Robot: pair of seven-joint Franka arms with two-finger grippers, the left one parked.
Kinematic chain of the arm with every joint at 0, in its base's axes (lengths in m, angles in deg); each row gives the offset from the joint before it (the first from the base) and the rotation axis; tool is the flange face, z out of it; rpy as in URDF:
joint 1: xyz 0 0 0.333 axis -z
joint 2: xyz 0 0 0 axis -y
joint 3: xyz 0 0 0.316 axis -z
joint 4: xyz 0.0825 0 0 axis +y
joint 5: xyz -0.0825 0 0.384 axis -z
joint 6: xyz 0 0 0 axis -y
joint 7: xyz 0.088 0 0 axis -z
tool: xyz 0 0 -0.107 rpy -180 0 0
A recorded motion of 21 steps. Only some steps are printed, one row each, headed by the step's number.
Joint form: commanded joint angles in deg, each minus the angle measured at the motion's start. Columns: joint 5, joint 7, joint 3, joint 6, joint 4, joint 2, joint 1.
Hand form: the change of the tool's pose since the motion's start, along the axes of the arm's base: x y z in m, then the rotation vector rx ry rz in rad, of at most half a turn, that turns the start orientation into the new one. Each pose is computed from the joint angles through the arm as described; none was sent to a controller.
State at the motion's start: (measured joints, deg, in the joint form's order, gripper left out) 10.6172 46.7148 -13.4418 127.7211 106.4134 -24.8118 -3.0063
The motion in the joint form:
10: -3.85 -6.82 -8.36 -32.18 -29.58 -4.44 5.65
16: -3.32 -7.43 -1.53 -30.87 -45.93 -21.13 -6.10
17: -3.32 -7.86 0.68 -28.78 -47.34 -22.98 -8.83
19: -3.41 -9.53 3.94 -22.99 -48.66 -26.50 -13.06
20: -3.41 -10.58 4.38 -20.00 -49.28 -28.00 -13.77
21: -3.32 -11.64 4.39 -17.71 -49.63 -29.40 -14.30
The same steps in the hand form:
10: 0.0519 0.0000 0.1492 0.0805 0.1366 0.0523
16: 0.0963 0.0698 0.0661 0.0748 0.1343 0.1204
17: 0.0995 0.0862 0.0530 0.0610 0.1059 0.1432
19: 0.1038 0.1164 0.0213 0.0491 0.0444 0.2041
20: 0.1081 0.1239 0.0101 0.0584 0.0100 0.2293
21: 0.1095 0.1320 -0.0025 0.0670 -0.0095 0.2570

